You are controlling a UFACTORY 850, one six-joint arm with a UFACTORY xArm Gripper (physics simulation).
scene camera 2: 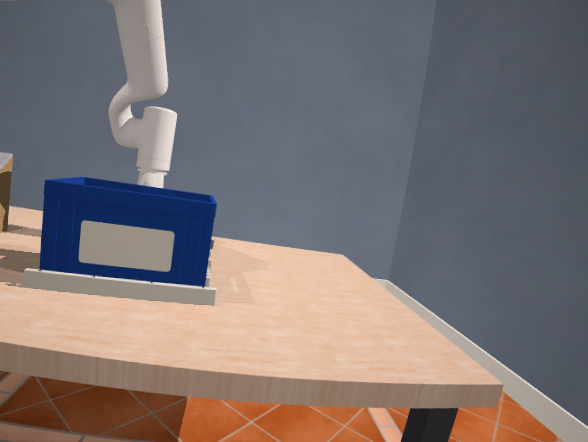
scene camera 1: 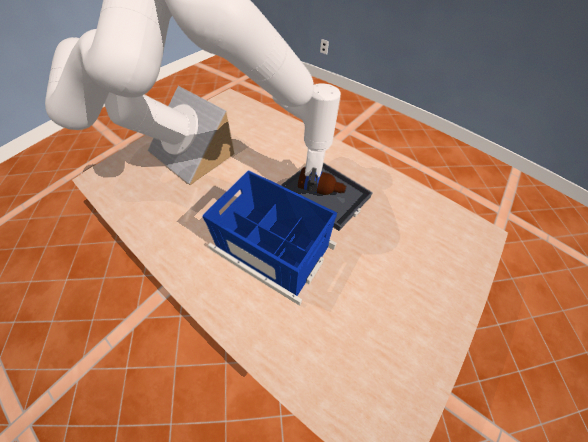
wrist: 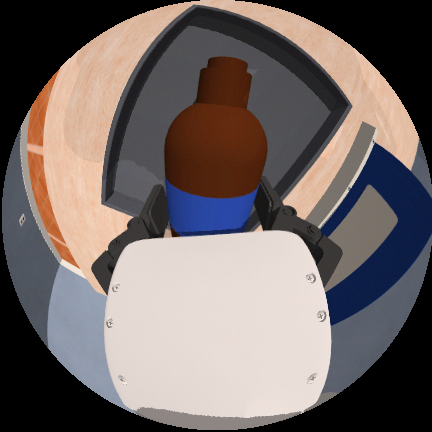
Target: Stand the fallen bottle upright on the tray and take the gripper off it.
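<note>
The brown bottle with a blue label lies on its side on the dark grey tray. In the wrist view its neck points away from the gripper. My gripper reaches down over the bottle's lower part, with one black finger on each side of the blue label. The fingers stand wide and look shut against the bottle's sides. The bottle's base is hidden under the gripper's body in the wrist view. In scene camera 2 the crate hides the bottle and fingers.
A blue crate with compartments stands close beside the tray, its walls higher than the tray's rim. Pale strips run along the crate's foot. The arm's wedge-shaped base stands at the back left of the table.
</note>
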